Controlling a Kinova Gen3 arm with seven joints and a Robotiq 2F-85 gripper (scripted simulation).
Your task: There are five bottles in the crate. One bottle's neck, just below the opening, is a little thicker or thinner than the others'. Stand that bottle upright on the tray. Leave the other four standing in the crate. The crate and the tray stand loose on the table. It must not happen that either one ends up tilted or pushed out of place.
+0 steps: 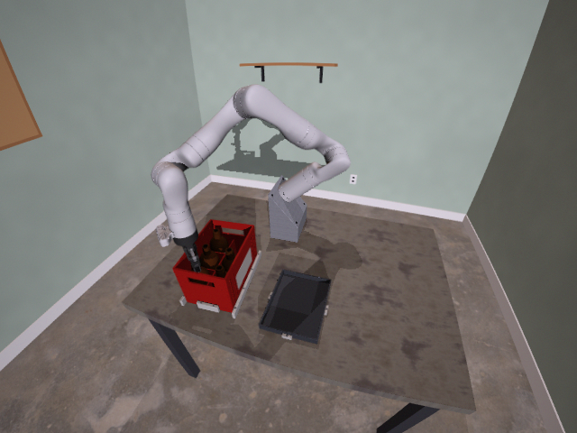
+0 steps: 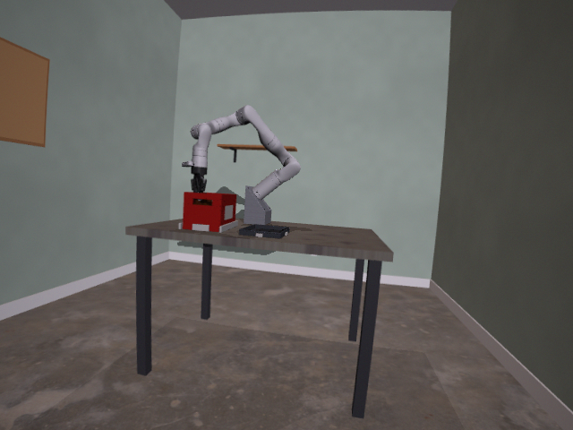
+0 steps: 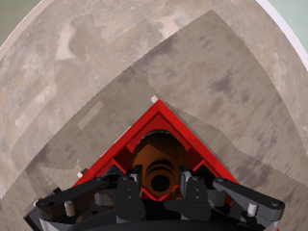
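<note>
Now: hand 9 cm past the crate, 4 cm to the right of it and 7 cm above it. Also, from my hand: dark tray 6 cm behind, 34 cm to the left, 14 cm below.
</note>
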